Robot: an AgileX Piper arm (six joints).
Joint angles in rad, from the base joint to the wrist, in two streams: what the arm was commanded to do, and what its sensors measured. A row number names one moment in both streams.
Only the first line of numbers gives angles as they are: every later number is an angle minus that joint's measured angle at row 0.
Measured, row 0:
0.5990 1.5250 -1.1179 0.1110 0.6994 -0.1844
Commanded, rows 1 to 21:
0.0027 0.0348 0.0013 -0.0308 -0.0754 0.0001
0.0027 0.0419 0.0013 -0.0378 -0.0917 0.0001
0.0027 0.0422 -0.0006 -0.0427 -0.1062 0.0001
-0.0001 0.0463 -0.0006 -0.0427 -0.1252 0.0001
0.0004 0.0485 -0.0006 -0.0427 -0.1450 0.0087
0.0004 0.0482 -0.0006 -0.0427 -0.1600 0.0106
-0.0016 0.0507 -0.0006 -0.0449 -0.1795 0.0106
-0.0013 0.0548 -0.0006 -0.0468 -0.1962 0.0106
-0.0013 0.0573 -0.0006 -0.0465 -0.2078 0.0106
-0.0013 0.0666 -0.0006 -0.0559 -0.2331 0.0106
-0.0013 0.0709 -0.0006 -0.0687 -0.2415 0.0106
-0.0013 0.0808 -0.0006 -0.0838 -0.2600 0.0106
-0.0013 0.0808 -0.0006 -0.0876 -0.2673 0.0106
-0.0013 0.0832 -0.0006 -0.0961 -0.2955 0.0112
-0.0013 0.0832 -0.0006 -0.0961 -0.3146 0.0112
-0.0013 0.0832 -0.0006 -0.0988 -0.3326 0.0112
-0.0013 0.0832 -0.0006 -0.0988 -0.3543 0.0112
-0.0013 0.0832 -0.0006 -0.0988 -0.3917 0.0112
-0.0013 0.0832 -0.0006 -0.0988 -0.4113 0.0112
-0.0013 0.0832 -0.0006 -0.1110 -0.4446 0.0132
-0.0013 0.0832 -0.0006 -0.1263 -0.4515 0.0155
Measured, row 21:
0.0008 0.0834 0.0021 -0.0885 -0.3826 0.0125
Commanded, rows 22 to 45:
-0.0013 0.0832 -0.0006 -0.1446 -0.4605 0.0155
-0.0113 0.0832 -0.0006 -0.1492 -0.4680 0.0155
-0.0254 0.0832 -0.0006 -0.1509 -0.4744 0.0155
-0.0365 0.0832 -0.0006 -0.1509 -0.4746 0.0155
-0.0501 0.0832 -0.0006 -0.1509 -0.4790 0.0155
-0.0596 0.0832 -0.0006 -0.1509 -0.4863 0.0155
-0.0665 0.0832 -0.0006 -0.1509 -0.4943 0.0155
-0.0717 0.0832 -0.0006 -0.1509 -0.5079 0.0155
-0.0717 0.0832 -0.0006 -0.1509 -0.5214 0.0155
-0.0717 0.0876 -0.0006 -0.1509 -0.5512 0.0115
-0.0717 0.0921 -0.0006 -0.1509 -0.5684 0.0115
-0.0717 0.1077 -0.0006 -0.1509 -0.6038 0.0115
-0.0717 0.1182 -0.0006 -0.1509 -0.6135 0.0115
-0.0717 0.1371 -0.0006 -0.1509 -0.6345 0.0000
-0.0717 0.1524 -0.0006 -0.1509 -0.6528 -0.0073
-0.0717 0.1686 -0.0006 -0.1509 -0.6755 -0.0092
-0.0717 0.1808 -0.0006 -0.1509 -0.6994 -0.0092
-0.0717 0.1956 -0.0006 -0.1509 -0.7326 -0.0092
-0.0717 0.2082 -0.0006 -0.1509 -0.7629 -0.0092
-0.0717 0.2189 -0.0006 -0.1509 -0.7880 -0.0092
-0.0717 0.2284 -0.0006 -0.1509 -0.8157 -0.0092
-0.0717 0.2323 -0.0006 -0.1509 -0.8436 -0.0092
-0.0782 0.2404 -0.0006 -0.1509 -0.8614 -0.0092
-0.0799 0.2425 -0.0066 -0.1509 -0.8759 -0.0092
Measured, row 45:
-0.0642 0.2218 0.0021 -0.1486 -0.7835 -0.0007
